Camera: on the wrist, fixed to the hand. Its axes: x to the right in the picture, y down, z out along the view.
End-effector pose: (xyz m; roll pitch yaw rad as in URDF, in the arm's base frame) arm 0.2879 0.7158 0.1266 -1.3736 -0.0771 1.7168
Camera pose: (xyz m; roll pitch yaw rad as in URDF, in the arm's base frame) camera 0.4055 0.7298 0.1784 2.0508 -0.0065 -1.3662
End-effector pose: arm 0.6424 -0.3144 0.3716 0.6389 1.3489 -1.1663
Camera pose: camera 0.5962 -0.1972 0.3425 -0.1216 -1.2561 2.1388
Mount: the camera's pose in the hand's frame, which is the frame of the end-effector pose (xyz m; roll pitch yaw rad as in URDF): 0.0007 -0.0741 -0.1059 0.6771 0.0411 -3.0481
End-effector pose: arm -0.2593 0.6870 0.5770 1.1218 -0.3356 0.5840
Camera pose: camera -0.2626 0.7606 0.4708 -0.4452 0.4376 -2.5538
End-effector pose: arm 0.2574 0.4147 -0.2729 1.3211 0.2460 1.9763
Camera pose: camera 0.1891 0.3601 -0.3681 -0.6426 -0.1453 -1.1822
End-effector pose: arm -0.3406 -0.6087 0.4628 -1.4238 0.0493 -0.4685
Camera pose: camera -0.3896 -0.7135 0.5205 2.0939 -0.1356 2.7279
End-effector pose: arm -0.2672 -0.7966 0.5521 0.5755 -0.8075 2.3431
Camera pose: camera -0.3294 -0.7262 0.4633 0.1666 0.8910 -0.7095
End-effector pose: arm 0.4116 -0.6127 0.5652 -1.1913 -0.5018 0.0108
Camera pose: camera 0.3993 -0.7387 0.5915 1.9024 0.4289 -3.0507
